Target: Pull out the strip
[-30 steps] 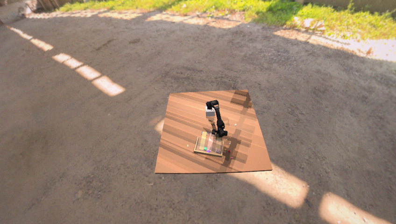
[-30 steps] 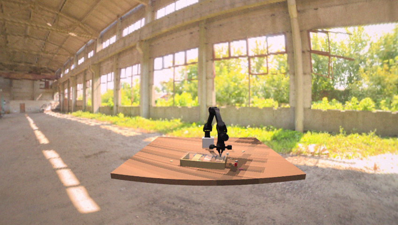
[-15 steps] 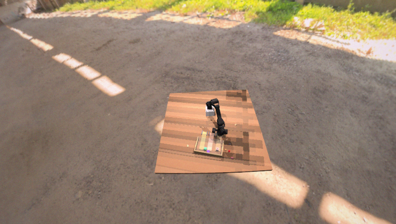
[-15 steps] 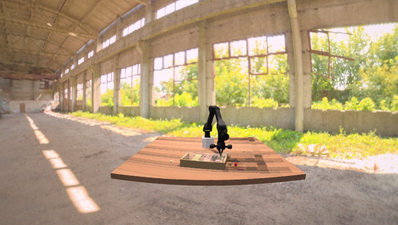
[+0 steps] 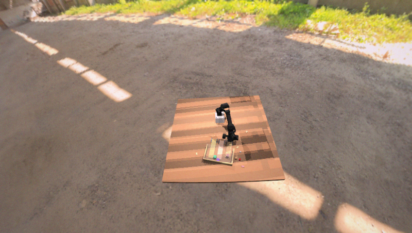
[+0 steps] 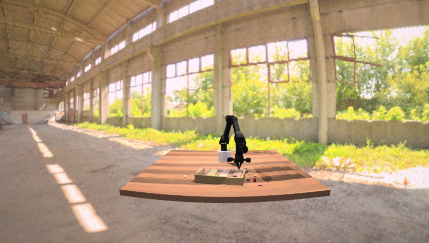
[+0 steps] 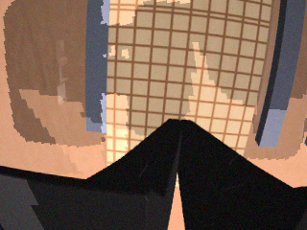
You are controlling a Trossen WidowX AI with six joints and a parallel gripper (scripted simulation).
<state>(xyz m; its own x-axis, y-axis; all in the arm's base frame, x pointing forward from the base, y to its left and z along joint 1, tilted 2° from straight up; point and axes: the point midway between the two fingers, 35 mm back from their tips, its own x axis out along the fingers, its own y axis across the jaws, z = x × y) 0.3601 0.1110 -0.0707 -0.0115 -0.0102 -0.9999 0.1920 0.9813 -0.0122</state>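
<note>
Right now the tan checked strip is 10 cm ahead of my gripper tip and 2 cm to the right of it.
</note>
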